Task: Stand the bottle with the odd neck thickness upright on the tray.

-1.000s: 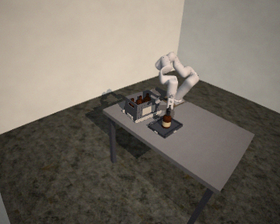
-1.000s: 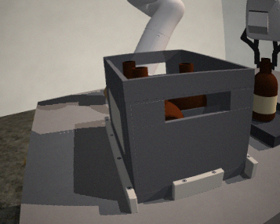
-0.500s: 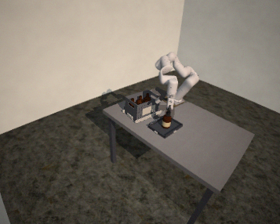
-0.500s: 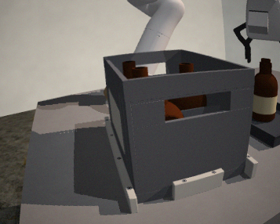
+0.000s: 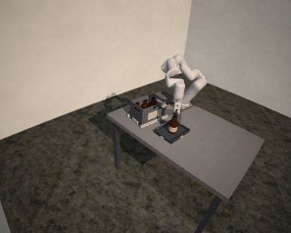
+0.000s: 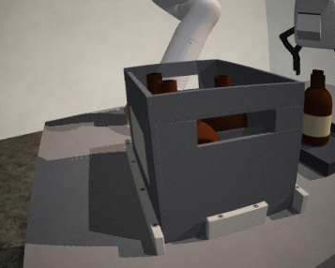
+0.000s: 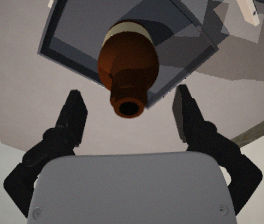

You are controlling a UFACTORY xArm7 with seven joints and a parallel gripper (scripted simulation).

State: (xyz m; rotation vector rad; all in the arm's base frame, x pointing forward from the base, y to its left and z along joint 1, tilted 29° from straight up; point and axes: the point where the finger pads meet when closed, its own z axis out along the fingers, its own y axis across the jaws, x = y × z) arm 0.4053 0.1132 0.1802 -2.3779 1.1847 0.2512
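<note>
My gripper is now 140 mm above the dark flat tray. The rest, counted from my hand: glass bottle 320 mm to the right, 90 mm behind, 70 mm below; dark grey crate 290 mm to the right, 70 mm below.
</note>
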